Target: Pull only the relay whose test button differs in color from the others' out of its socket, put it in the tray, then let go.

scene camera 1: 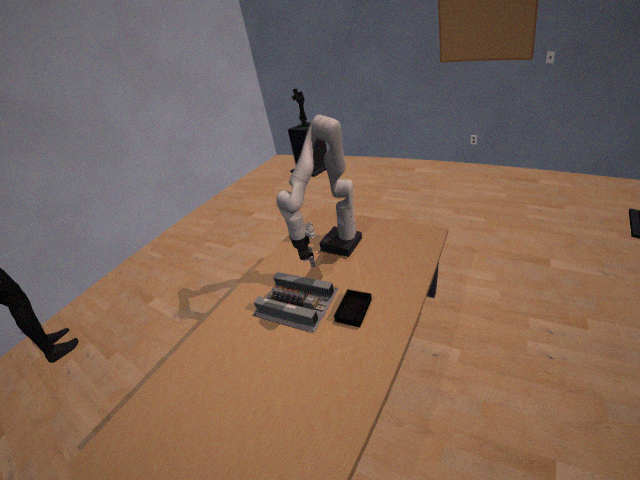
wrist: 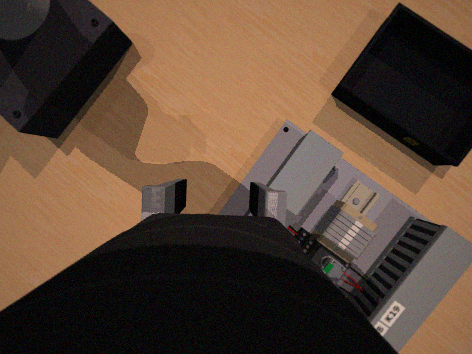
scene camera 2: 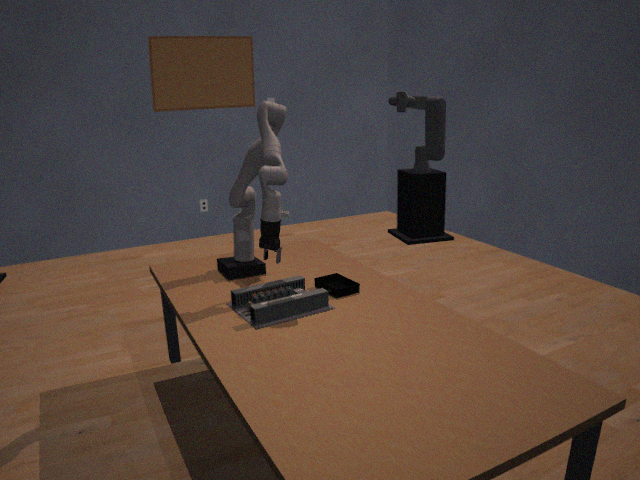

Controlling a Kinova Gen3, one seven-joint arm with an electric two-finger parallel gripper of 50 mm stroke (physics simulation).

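Seen in the pictures: gripper, fingertip midpoint: (scene camera 1: 312, 262) (wrist: 218, 194) (scene camera 2: 272, 261); arm's base, origin of the base link: (scene camera 1: 346, 235) (wrist: 14, 3) (scene camera 2: 244, 259).
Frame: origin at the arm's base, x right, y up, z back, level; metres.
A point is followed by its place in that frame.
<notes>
My gripper (scene camera 1: 312, 262) @[x -0.073, y 0.086, z -0.337 m] (scene camera 2: 272, 255) @[x -0.073, y 0.086, z -0.337 m] (wrist: 218, 194) @[x -0.073, y 0.086, z -0.337 m] is open and empty, above the table on the robot-base side of the socket panel. A row of relays (scene camera 1: 287, 296) @[x -0.044, y -0.007, z -0.505 m] (scene camera 2: 272, 293) @[x -0.039, y 0.017, z -0.510 m] stands between two grey ducts on the panel (scene camera 1: 324, 313) @[x -0.228, y -0.045, z -0.467 m] (scene camera 2: 330, 308) @[x -0.242, y -0.044, z -0.571 m] (wrist: 240, 192) @[x -0.075, y -0.044, z -0.352 m]. Orange-red spots show along the row, but the test button colors are too small to tell apart. In the wrist view my gripper's body hides most of the row; one relay with a green part (wrist: 328, 268) @[x -0.106, y 0.023, z -0.468 m] shows at its edge. The black tray (scene camera 1: 353, 308) @[x -0.317, y -0.044, z -0.377 m] (scene camera 2: 337, 285) @[x -0.337, y -0.044, z -0.350 m] (wrist: 405, 137) @[x -0.278, y -0.029, z -0.420 m] lies beside the panel and looks empty.
The grey slotted ducts (scene camera 1: 285, 311) @[x -0.119, y 0.012, z -0.583 m] (scene camera 2: 289, 305) @[x -0.085, y -0.003, z -0.593 m] (wrist: 427, 285) @[x -0.177, y 0.016, z -0.545 m] rise along both long sides of the relay row. A terminal block (wrist: 345, 232) @[x -0.146, y -0.001, z -0.458 m] sits at the tray end of the row. The robot's black base (scene camera 1: 340, 241) @[x -0.005, y 0.002, z -0.063 m] (scene camera 2: 241, 267) @[x 0.028, y 0.001, z -0.121 m] (wrist: 75, 85) @[x 0.006, y -0.014, z -0.116 m] stands behind the panel.
</notes>
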